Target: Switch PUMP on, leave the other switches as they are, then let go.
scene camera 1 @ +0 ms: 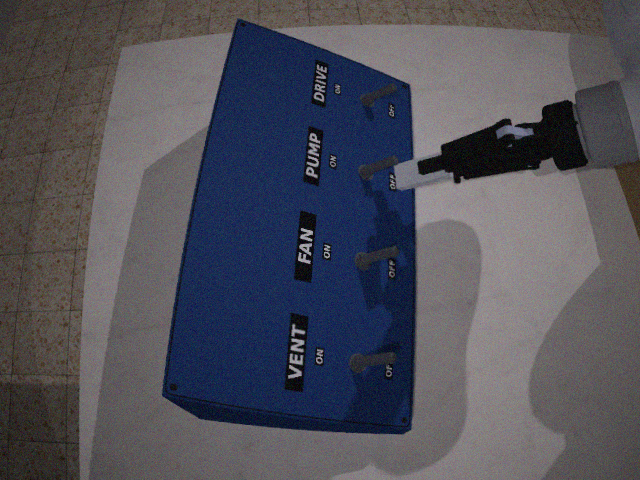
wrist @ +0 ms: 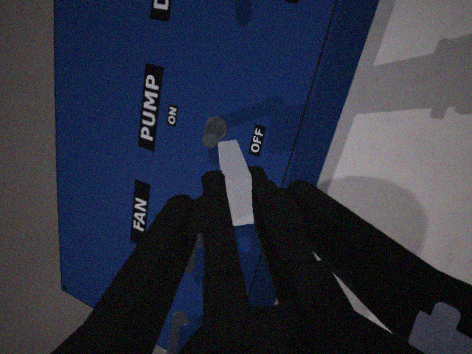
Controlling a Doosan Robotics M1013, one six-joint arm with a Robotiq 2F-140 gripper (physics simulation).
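Frame: origin at the arm's base, x right, y ahead, z up, level; centimetres.
Where they show: gripper, between the fingertips: [scene camera 1: 398, 177] [wrist: 228, 158].
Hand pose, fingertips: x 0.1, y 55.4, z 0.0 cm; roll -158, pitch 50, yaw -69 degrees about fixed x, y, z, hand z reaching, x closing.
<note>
Each offset is from my fingertips to the top centre of the thing. "*": to the spot under its first point. Level surfaces: height alone.
The PUMP switch @[dx +1.6, dy +2.0, dz +2.2 cm] [scene camera 1: 378, 167] [wrist: 214, 131] is a grey lever on the blue panel @[* dx +0.1, dy +17.6, dz +5.0 cm] [scene camera 1: 248, 155] [wrist: 100, 45]. It leans to its OFF side, at the same slant as the DRIVE @[* dx +13.0, dy +1.2, dz +0.4 cm] [scene camera 1: 379, 95], FAN @[* dx -10.8, dy +3.4, dz +0.7 cm] [scene camera 1: 377, 257] and VENT @[* dx -22.5, dy +4.4, dz +1.0 cm] [scene camera 1: 374, 360] levers, which also lean to OFF. My gripper [scene camera 1: 405, 175] [wrist: 228, 158] is shut and empty, its pale fingertips pressed together. The tips are close beside the PUMP lever, on its OFF side, and partly cover the OFF label in the scene view. Whether they touch the lever I cannot tell.
The blue panel box stands on a pale table @[dz -10.8 cm] [scene camera 1: 516, 232] [wrist: 425, 150]. The arm reaches in from the right in the scene view. The FAN lever is below the gripper there, and its shadow falls across the panel near that lever. Tiled floor [scene camera 1: 41, 206] lies beyond the table.
</note>
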